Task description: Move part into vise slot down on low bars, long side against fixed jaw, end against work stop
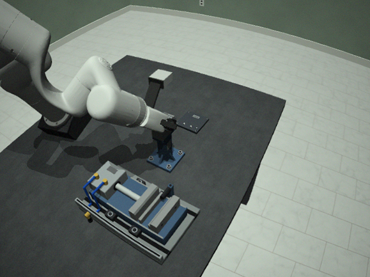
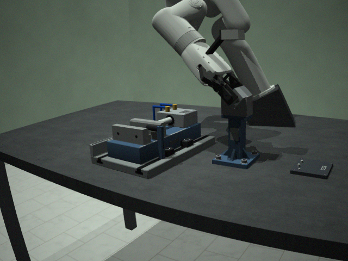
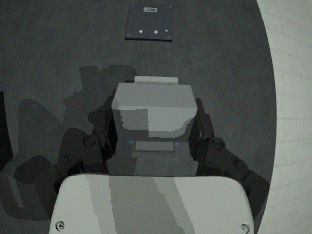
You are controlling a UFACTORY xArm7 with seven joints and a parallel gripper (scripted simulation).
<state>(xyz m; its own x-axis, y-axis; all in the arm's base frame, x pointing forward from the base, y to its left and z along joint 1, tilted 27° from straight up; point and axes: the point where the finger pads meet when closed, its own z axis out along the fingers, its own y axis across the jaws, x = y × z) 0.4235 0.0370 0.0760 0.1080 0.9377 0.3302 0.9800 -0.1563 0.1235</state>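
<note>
Right now the part is 10 mm to the left of my hand and 10 mm below it. From my hand the other things lie so: work stop 180 mm to the right, 80 mm ahead, 70 mm below; then cylinder rod 200 mm to the right, 90 mm below, 20 mm behind; then blue stand 100 mm below.
</note>
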